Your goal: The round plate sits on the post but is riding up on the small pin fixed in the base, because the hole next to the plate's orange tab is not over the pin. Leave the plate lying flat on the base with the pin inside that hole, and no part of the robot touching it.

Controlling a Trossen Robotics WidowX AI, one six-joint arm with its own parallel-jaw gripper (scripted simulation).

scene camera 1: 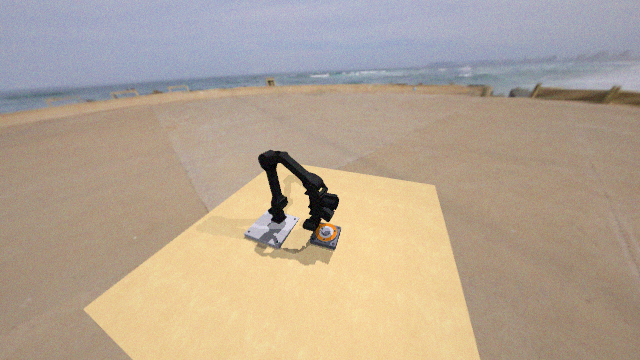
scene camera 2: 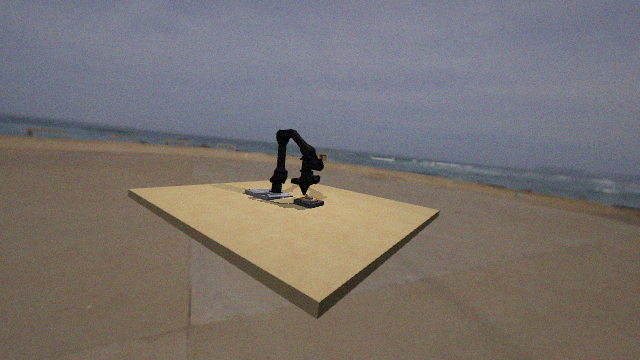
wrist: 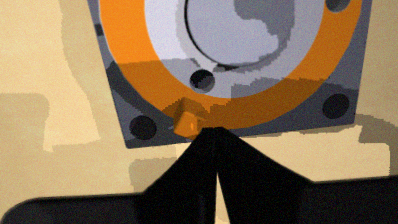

Note:
In view: the gripper [wrist: 213, 136] and a base [wrist: 335, 102].

